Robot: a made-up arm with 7 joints.
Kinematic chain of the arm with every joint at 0, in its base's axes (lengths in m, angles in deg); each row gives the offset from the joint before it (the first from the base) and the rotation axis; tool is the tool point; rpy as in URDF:
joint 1: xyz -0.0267 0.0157 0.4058 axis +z
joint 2: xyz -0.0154 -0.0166 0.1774 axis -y
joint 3: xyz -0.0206 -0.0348 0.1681 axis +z
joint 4: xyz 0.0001 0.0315 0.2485 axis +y
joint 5: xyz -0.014 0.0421 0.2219 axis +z
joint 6: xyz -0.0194 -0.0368 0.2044 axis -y
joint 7: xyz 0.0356 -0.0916 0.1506 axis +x
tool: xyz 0.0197 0.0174 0.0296 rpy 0 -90 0
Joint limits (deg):
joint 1: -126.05..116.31
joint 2: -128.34..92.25
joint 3: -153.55..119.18
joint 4: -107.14..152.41
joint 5: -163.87..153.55
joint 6: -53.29..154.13
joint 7: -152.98..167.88
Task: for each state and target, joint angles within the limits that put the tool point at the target. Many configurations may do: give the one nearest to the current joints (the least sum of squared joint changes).
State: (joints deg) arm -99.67 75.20 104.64 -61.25 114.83 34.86 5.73
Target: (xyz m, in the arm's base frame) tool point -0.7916 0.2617 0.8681
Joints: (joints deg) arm -72.06 68.95 106.76 -90.72 113.40 32.17 4.10
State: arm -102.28 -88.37 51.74 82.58 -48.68 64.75 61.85
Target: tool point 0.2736 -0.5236 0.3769
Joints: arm -111.94 -81.73 53.11 117.28 -47.32 65.94 61.87
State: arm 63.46 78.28 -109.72 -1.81 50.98 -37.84 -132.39
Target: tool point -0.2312 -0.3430 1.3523
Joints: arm 71.14 37.99 -117.91 -42.58 58.29 -53.29 -129.98
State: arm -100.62 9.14 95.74 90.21 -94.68 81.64 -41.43
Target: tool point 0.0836 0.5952 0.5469
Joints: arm -78.58 30.09 118.34 117.84 -107.17 86.96 -40.70
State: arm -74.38 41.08 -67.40 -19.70 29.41 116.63 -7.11
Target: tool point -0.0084 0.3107 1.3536
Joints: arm -75.11 5.11 -71.59 -8.27 29.84 116.03 -8.49
